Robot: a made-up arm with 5 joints.
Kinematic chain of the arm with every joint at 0, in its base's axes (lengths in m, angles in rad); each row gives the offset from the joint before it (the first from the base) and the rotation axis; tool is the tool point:
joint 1: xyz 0 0 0.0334 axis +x
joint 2: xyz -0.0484 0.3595 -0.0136 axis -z
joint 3: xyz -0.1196 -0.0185 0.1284 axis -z
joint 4: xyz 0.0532 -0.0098 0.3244 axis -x
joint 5: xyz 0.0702 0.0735 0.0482 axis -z
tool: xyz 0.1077 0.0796 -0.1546
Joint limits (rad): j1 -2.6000..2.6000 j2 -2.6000..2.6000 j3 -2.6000..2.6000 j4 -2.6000..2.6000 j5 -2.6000..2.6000
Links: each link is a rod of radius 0.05 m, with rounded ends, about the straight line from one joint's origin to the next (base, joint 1, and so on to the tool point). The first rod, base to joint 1, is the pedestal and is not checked.
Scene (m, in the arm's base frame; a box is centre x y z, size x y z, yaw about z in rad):
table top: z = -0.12
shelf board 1: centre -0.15 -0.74 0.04 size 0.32 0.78 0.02 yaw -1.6
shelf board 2: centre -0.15 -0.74 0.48 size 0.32 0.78 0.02 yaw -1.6
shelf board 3: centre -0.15 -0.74 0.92 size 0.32 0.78 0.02 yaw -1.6
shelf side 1: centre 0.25 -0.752 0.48 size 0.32 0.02 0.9 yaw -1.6
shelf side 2: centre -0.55 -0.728 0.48 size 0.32 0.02 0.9 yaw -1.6
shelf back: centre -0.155 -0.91 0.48 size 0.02 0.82 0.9 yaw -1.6
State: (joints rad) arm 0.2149 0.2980 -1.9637 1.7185 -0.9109
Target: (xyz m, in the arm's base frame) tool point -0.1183 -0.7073 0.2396
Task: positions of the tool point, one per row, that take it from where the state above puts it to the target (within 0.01 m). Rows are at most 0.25 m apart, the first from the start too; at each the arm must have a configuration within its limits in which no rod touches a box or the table.
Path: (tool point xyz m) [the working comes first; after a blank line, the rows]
Joints at the target: 2.1748 2.2851 -0.0277 2.6000 -2.0966
Straight joint move there: clear.

1: 0.0382 0.2479 0.4736
2: 0.0264 0.0232 0.4699
3: -0.0563 -0.1547 0.4224
4: -0.1588 -0.2848 0.3920
5: -0.2210 -0.4126 0.3887
6: -0.2060 -0.5651 0.3593
7: -0.1183 -0.7073 0.2396

